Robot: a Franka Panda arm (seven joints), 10 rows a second.
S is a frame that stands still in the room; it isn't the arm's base.
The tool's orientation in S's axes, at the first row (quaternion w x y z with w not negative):
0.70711, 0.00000, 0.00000, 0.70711
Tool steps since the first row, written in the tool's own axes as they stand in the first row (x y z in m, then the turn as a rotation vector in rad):
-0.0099, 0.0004, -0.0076, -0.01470, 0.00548, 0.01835
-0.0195, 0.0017, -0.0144, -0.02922, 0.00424, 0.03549
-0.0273, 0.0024, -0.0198, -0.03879, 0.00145, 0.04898
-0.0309, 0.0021, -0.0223, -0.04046, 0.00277, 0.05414
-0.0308, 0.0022, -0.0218, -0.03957, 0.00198, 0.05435
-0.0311, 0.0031, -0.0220, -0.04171, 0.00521, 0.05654
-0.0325, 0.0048, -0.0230, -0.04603, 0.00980, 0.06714
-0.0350, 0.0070, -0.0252, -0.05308, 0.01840, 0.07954
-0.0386, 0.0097, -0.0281, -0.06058, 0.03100, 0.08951
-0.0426, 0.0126, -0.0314, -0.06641, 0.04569, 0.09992
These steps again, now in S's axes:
-0.0004, -0.0099, -0.0076, -0.00548, -0.01470, 0.01835
-0.0017, -0.0195, -0.0144, -0.00424, -0.02922, 0.03549
-0.0024, -0.0273, -0.0198, -0.00145, -0.03879, 0.04898
-0.0021, -0.0309, -0.0223, -0.00277, -0.04046, 0.05414
-0.0022, -0.0308, -0.0218, -0.00198, -0.03957, 0.05435
-0.0031, -0.0311, -0.0220, -0.00521, -0.04171, 0.05654
-0.0048, -0.0325, -0.0230, -0.00980, -0.04603, 0.06714
-0.0070, -0.0350, -0.0252, -0.01840, -0.05308, 0.07954
-0.0097, -0.0386, -0.0281, -0.03100, -0.06058, 0.08951
-0.0126, -0.0426, -0.0314, -0.04569, -0.06641, 0.09992

